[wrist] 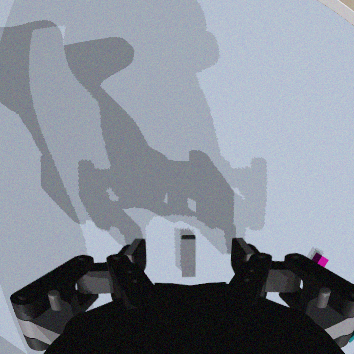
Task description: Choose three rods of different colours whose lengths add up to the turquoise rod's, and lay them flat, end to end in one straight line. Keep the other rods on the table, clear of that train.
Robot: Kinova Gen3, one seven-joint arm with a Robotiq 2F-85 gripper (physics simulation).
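Frame: origin at the arm's base, x ahead, y down, z left, level; centimetres.
Where they show: gripper, between the fingertips: (188, 251).
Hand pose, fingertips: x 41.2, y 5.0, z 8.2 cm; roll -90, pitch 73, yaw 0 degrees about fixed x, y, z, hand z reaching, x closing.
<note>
Each offset is from my fingertips to the top centre of the thing. "pt": to the spot under its first point. Level surfaces: height alone.
My gripper (188, 251) is open, its two fingers standing wide apart. A grey rod {dx -0.4, dy -0.3, dz -0.1 cm} (188, 257) with a dark far end lies between the open fingers, apart from both, pointing away from the gripper body. Its near part may be hidden by the gripper. A magenta rod {dx +1.0, dy -0.3, dz -11.2 cm} (322, 261) shows in part beyond the right finger linkage, which may cover some of it. A small piece of the turquoise rod {pt dx -7.5, dy -0.3, dz -23.1 cm} (352, 338) shows at the lower right edge, mostly hidden or out of view. No line of rods shows in this view.
The pale blue table top {dy +0.7 cm} (285, 100) carries the broad shadow of the arm and gripper across its left and middle. The table's raised rim (340, 9) curves through the top right corner.
</note>
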